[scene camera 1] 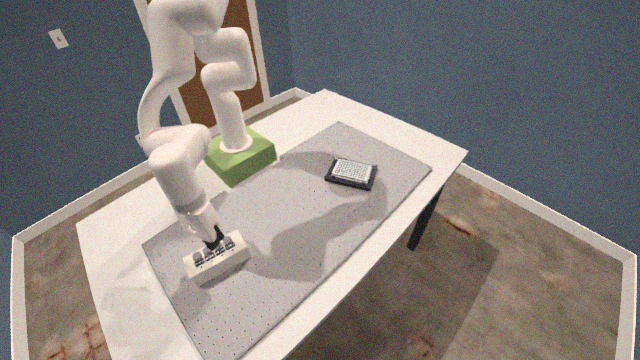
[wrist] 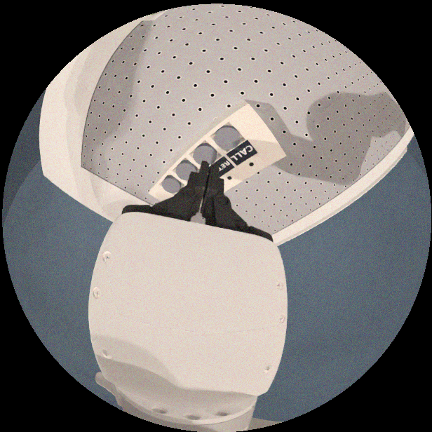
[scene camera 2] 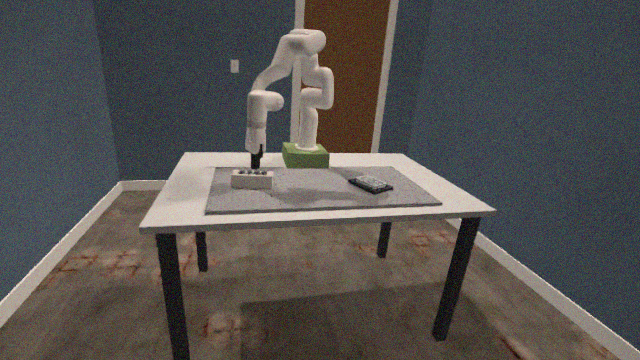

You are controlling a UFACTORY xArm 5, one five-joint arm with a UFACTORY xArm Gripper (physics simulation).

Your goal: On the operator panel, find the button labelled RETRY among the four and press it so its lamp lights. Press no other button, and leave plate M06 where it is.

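Places are measured from the arm's base along level axes (x right, y down, z ahead), in millimetres.
Pixels of known places: gripper, fingertip midpoint: (scene camera 1: 214, 245) (scene camera 2: 255, 168); arm's base at its link origin: (scene camera 1: 236, 144) (scene camera 2: 306, 148).
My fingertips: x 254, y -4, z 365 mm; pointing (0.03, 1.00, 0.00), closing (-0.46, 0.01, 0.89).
Note:
Ahead of a thing's pixels: the offset from my fingertips to its top centre. "spot": to the spot under its first point. Level surfaces: height alone.
The cream operator panel @[dx +10, dy +16, dz +6 mm] (scene camera 1: 222, 271) (scene camera 2: 252, 181) (wrist: 267, 148) has four grey round buttons in a row. In the wrist view, the CALL button (wrist: 228, 136) is at the upper right end, with the RETRY button (wrist: 204, 150) beside it; its label is partly covered and reads "RET". The other two labels are hidden by the fingers. My gripper (scene camera 1: 215, 246) (scene camera 2: 255, 167) (wrist: 206, 174) is shut and empty, its tips overlapping the near edge of the RETRY button; contact cannot be told. The two visible lamps are dark. The white plate M06 @[dx -508, dy +46, dz -1 mm] (scene camera 1: 354, 170) (scene camera 2: 371, 182) sits on its black holder.
The panel and the plate's black holder @[spot: dx -460, dy +63, dz +35 mm] (scene camera 1: 349, 184) (scene camera 2: 376, 191) stand on a grey perforated mat @[dy +72 mm] (scene camera 1: 295, 200) (scene camera 2: 300, 201) (wrist: 170, 55), well apart. The green base block (scene camera 1: 250, 162) (scene camera 2: 307, 160) under the arm stands behind the mat on the white table @[dy +85 mm] (scene camera 1: 125, 210) (scene camera 2: 175, 200).

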